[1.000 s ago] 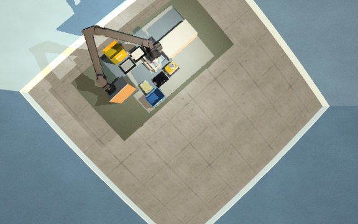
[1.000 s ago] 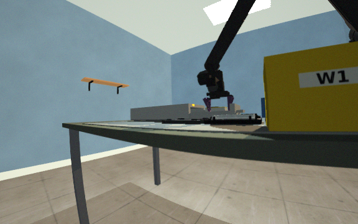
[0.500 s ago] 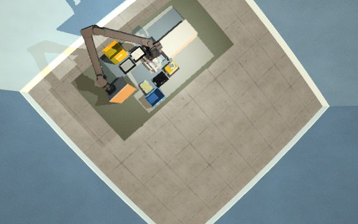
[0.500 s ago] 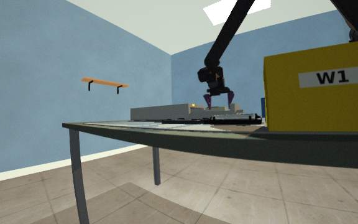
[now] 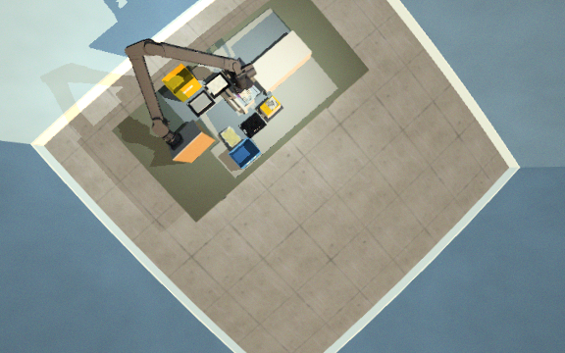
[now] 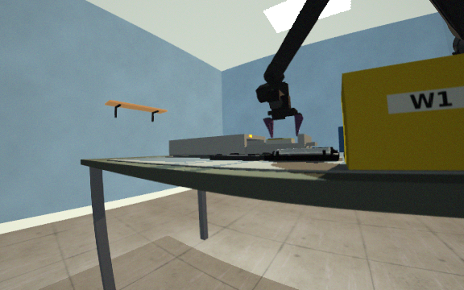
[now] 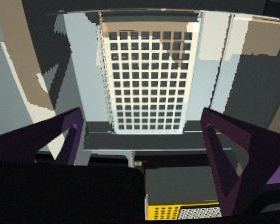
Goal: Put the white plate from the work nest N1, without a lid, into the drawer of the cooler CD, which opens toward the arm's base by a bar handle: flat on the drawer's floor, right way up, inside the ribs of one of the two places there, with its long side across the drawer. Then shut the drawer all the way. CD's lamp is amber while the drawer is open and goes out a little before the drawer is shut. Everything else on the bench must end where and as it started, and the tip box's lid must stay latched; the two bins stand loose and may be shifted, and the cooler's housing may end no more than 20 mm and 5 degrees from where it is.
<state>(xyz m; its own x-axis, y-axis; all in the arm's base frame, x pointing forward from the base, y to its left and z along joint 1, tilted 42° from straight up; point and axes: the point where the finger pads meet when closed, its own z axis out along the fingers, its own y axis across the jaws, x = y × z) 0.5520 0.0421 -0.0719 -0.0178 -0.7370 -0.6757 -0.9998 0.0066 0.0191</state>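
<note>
My hand is 6 cm above the white plate and 1 cm short of it. From my hand the other things lie so: cooler CD 18 cm ahead, 5 cm below; cooler drawer 5 cm below, 5 cm ahead; yellow tip box 19 cm to the right, 6 cm ahead, 2 cm below.
</note>
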